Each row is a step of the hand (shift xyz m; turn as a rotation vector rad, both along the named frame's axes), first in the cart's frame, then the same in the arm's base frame.
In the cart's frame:
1: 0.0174 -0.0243 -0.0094 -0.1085 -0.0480 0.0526
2: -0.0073 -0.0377 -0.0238 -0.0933 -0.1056 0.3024
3: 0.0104 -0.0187 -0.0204 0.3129 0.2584 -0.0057
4: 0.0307 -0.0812 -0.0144 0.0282 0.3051 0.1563
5: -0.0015 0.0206 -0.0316 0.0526 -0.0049 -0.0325
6: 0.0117 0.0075 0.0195 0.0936 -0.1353 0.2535
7: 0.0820 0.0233 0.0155 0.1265 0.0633 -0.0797
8: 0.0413 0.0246 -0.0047 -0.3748 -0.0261 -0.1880
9: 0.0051 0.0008 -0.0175 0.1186 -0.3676 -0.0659
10: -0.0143 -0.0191 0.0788 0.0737 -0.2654 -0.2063
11: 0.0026 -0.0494 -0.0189 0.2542 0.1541 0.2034
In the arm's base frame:
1: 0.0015 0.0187 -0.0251 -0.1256 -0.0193 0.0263
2: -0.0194 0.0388 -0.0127 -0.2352 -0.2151 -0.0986
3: 0.0036 0.0262 -0.0133 0.3826 -0.1288 -0.0411
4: -0.0207 0.0486 -0.0704 0.1469 -0.2802 0.1350
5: 0.0220 0.0186 0.0243 0.0466 0.0285 -0.0293
6: 0.0062 -0.0213 -0.0090 -0.0998 -0.1672 -0.2311
7: 0.0681 -0.0284 -0.0454 0.1571 0.0355 -0.0202
8: 0.0462 -0.0091 -0.0105 -0.2231 0.1969 0.2966
9: 0.0102 0.0149 0.0024 -0.1084 0.2216 -0.3044
10: -0.0490 -0.0604 -0.0270 -0.0320 0.3013 -0.1631
11: -0.0208 0.0393 -0.0287 0.2058 -0.2635 -0.1340

